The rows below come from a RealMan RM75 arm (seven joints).
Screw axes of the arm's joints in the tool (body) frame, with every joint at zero. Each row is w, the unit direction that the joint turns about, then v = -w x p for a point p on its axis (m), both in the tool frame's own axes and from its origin. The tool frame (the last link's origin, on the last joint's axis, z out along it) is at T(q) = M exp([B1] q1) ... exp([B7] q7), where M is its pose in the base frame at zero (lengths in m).
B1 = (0, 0, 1, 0, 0, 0)
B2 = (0, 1, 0, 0.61, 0, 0)
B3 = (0, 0, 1, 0, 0, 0)
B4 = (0, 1, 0, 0.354, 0, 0)
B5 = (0, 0, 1, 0, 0, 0)
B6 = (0, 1, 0, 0.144, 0, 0)
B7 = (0, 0, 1, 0, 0, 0)
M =
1 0 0 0
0 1 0 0
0 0 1 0.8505
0 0 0 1
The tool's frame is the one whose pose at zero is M.
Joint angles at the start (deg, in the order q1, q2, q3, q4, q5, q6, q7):
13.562, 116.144, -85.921, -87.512, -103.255, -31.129, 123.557
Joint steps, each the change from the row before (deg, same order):
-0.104, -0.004, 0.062, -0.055, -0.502, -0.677, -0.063
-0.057, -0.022, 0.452, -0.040, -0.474, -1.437, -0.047
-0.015, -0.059, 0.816, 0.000, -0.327, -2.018, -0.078
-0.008, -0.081, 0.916, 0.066, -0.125, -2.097, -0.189
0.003, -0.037, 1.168, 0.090, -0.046, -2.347, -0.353
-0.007, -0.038, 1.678, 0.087, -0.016, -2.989, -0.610
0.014, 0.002, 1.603, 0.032, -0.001, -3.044, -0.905
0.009, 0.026, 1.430, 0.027, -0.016, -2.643, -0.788
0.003, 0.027, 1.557, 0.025, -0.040, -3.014, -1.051
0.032, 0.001, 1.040, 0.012, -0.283, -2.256, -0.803
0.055, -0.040, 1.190, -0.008, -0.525, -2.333, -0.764
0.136, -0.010, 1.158, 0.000, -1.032, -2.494, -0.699
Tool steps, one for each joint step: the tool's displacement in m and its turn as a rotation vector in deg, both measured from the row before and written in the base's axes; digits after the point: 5 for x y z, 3 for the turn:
0.00101, -0.00097, -0.00111, -0.472, -0.652, 0.075
0.00154, -0.00128, -0.00064, -0.876, -0.675, 0.085
0.00214, -0.00146, 0.00015, -1.149, -0.609, 0.062
0.00245, -0.00150, 0.00052, -1.171, -0.505, 0.044
0.00278, -0.00164, 0.00112, -1.189, -0.487, 0.069
0.00379, -0.00212, 0.00250, -1.309, -0.627, 0.123
0.00305, -0.00255, 0.00202, -1.350, -0.796, 0.429
0.00269, -0.00240, 0.00187, -1.145, -0.646, 0.374
0.00295, -0.00307, 0.00182, -1.333, -0.856, 0.570
0.00225, -0.00243, 0.00077, -1.081, -0.919, 0.491
0.00295, -0.00237, 0.00152, -1.009, -1.122, 0.401
0.00341, -0.00248, 0.00074, -1.206, -1.532, 0.336

